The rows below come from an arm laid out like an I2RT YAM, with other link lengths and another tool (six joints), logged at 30 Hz.
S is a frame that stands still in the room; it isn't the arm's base.
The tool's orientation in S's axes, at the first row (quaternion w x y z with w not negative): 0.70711, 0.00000, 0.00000, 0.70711
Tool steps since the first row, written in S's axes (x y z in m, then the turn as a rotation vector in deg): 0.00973, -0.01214, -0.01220, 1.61, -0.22, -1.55; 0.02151, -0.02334, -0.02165, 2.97, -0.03, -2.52; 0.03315, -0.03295, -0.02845, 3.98, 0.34, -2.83; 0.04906, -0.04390, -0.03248, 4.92, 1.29, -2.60
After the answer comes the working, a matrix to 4 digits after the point.
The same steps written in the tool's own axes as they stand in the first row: -0.01214, -0.00973, -0.01220, -0.22, -1.61, -1.55; -0.02334, -0.02151, -0.02165, -0.03, -2.97, -2.52; -0.03295, -0.03315, -0.02845, 0.34, -3.98, -2.83; -0.04390, -0.04906, -0.03248, 1.29, -4.92, -2.60
The tool's axes in the first row as the columns of a matrix, in S's axes (rounded; the answer above uses it unrounded):
0.0000, -1.0000, 0.0000
1.0000, 0.0000, 0.0000
0.0000, 0.0000, 1.0000

